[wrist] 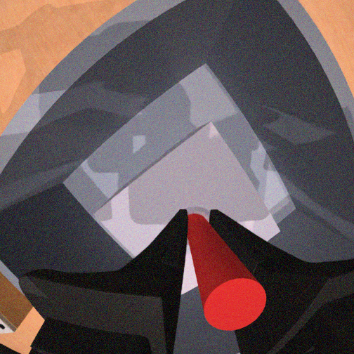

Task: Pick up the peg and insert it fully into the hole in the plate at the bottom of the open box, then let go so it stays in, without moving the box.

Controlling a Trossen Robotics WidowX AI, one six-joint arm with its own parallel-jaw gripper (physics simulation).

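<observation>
The red peg (220, 270) is held between the black fingers of my gripper (197, 215), with its round near end toward the camera. My gripper is shut on it, above the inside of the open box. The grey box (55, 145) has dark sloping-looking walls around a lighter floor. The pale plate (175, 180) lies at the bottom of the box. A small grey arc of the hole's rim (198, 208) shows just beyond the fingertips, at the peg's far end. The far end of the peg and most of the hole are hidden, so I cannot tell whether the tip is in the hole.
The box walls rise around the gripper, with their upper rim (320, 45) at the right and the upper left. An orange-tan table top (25, 30) surrounds the box. A brown object (12, 300) with a white part shows at the lower left, outside the box.
</observation>
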